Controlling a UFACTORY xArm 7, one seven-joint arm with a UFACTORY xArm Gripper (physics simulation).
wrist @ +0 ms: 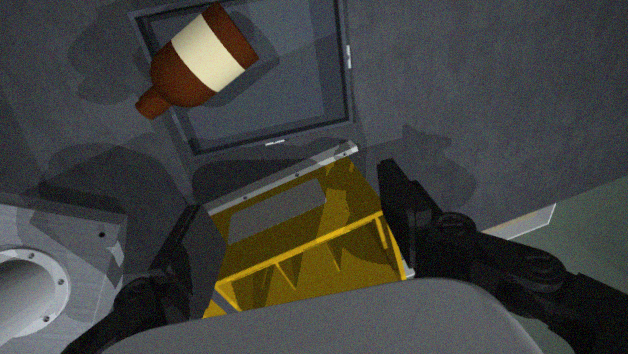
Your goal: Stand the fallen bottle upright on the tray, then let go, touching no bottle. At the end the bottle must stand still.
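Pixels of known places: gripper, between the fingertips: point(295, 206); arm's base, origin of its link: point(20, 290).
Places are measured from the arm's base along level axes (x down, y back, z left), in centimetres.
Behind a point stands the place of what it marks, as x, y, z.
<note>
The brown bottle point(202, 60) {1.4, -31.0, 29.8} with a cream label lies on its side in the upper left of the wrist view. Its base end is over the dark square tray point(295, 80) {8.8, -42.0, 26.6}, and its neck reaches across the tray's left rim, pointing to the lower left. My gripper point(295, 206) {-19.1, -38.0, 24.5} is open, with nothing between its fingers. Its fingertips show below the tray's near rim in the view, apart from the bottle, which is up and to the left of them. The palm hides the bottom middle of the view.
A yellow ribbed box point(362, 192) {-3.7, -49.1, 14.4} with a pale edge strip shows below the tray, in line with the space between my fingers. A grey metal base plate point(90, 242) {4.5, -9.0, 4.0} with a round bolted flange is at the lower left. The table's edge shows at the lower right, with greenish floor beyond.
</note>
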